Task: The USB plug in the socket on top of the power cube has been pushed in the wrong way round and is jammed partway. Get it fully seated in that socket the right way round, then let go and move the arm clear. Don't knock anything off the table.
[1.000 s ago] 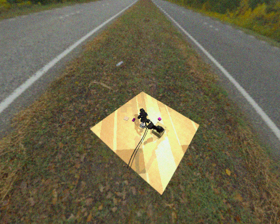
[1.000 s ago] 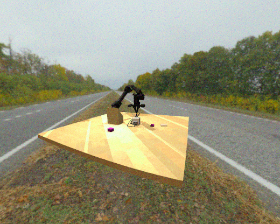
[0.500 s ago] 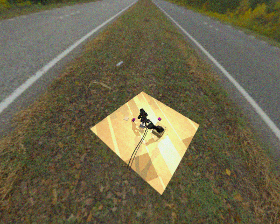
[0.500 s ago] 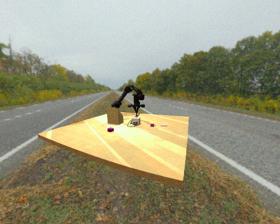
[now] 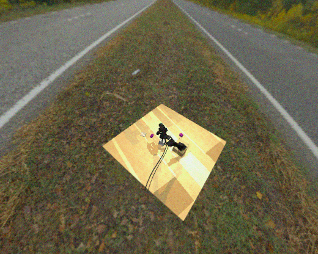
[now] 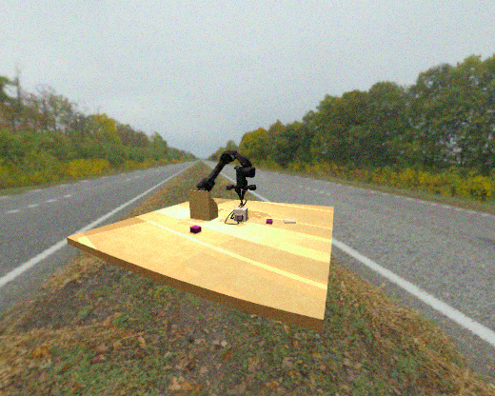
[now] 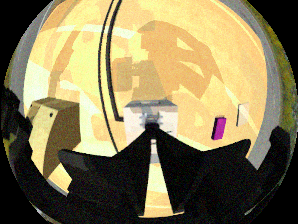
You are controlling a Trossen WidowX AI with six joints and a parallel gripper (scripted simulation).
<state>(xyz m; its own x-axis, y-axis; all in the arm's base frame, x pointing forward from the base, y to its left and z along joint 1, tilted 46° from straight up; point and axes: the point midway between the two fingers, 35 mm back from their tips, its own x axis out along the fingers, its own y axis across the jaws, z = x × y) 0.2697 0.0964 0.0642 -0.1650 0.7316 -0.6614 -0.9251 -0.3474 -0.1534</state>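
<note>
My gripper tip is now 2 cm above the USB plug. Round my gripper tip: flat white piece 30 cm ahead, 9 cm to the left, 12 cm below; then magenta block 19 cm ahead, 1 cm to the left, 12 cm below.
</note>
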